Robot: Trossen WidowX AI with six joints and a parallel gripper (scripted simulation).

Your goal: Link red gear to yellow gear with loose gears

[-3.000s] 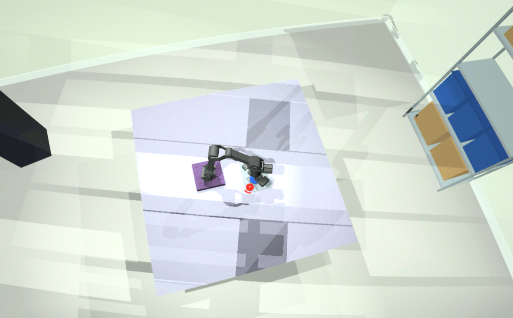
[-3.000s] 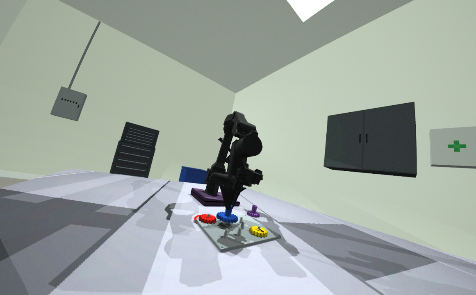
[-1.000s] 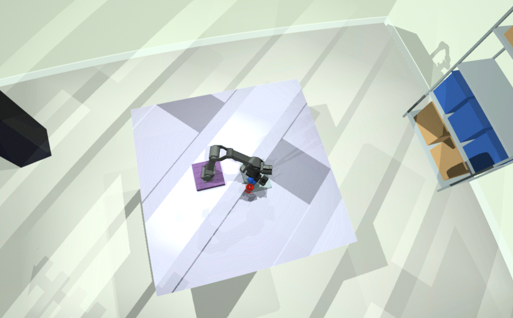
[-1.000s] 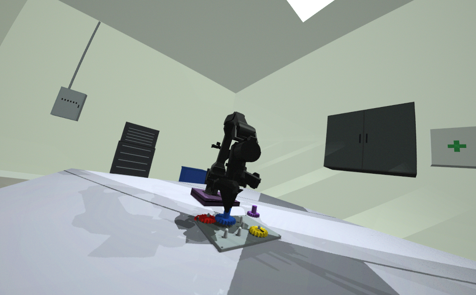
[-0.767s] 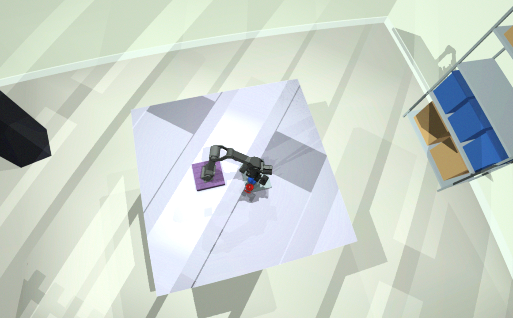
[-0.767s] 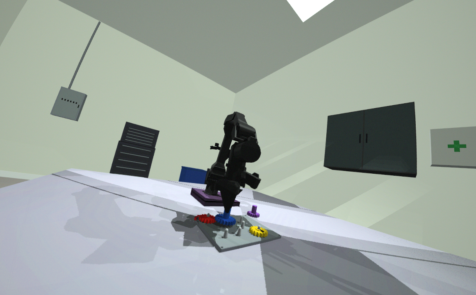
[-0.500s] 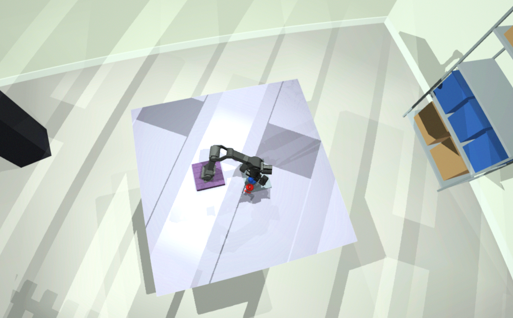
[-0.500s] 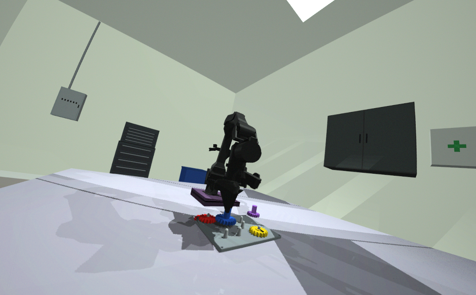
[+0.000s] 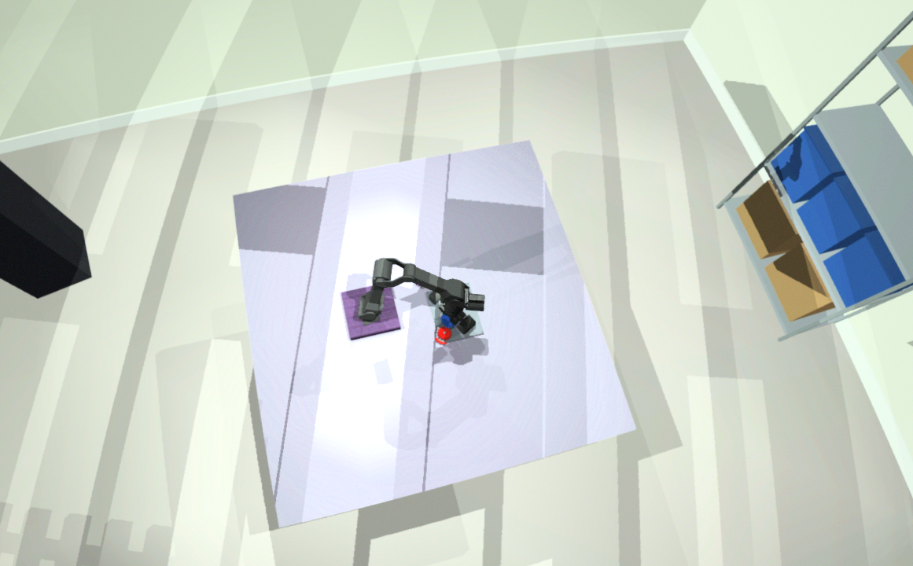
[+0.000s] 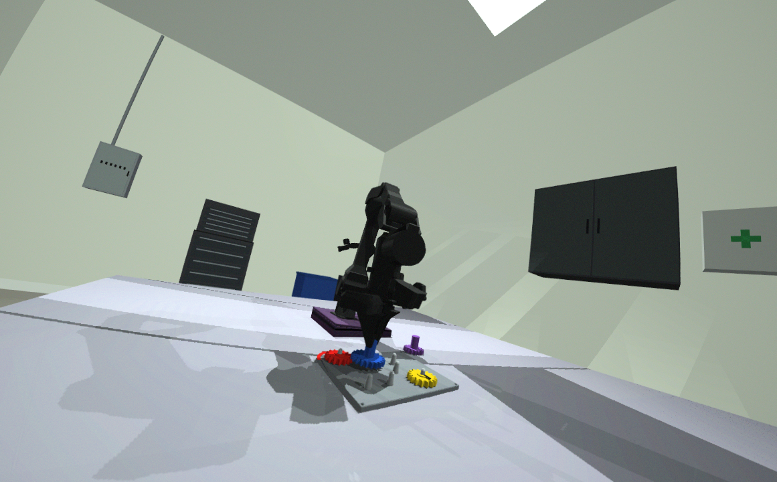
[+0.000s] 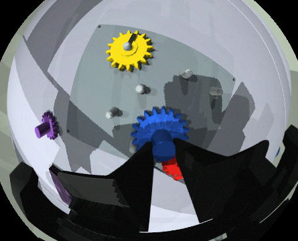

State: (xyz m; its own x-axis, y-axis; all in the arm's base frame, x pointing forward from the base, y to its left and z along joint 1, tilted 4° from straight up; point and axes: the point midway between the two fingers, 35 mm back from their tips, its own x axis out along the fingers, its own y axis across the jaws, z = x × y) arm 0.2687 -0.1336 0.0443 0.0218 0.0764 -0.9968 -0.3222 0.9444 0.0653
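The blue gear is 1 cm below my gripper tip. From my gripper tip the other things lie so: yellow gear: 9 cm ahead, 5 cm to the left, 3 cm below; then red gear: 4 cm behind, 4 cm to the right, 3 cm below; then red arrow: 7 cm behind, 6 cm to the right, 4 cm below.
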